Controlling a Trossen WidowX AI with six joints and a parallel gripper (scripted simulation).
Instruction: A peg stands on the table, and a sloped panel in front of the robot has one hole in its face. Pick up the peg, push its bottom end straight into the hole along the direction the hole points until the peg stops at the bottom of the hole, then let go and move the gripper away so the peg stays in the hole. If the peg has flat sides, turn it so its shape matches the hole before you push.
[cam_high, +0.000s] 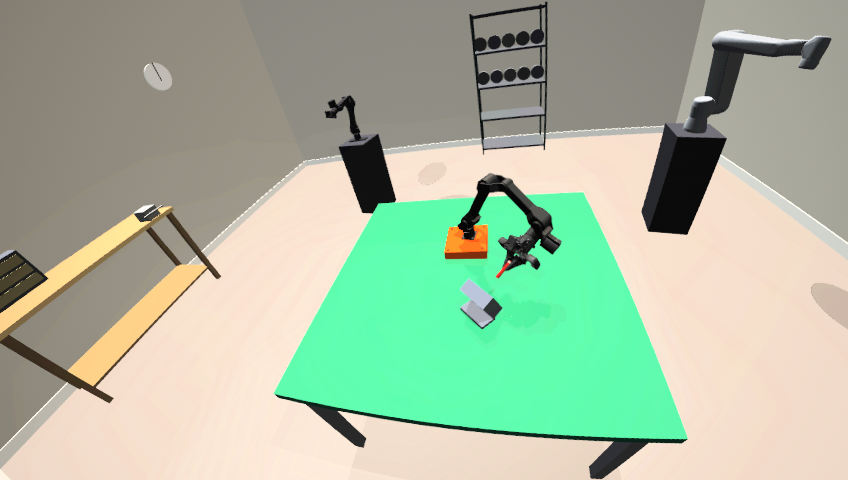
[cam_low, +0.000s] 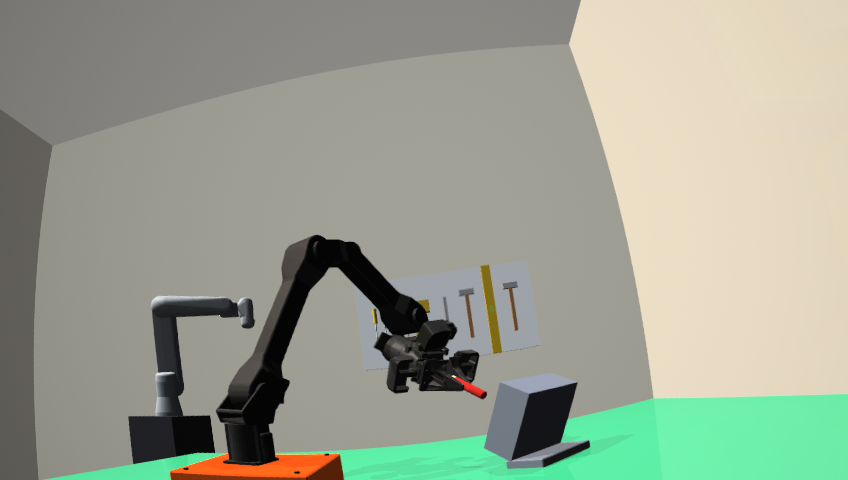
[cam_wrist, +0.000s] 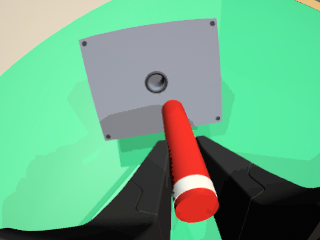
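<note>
My gripper tip is 110 mm short of the grey sloped panel, 70 mm to the left of it and 60 mm above it. Also, from my gripper tip: red round peg: 10 mm to the left, 10 mm behind, 10 mm above.
</note>
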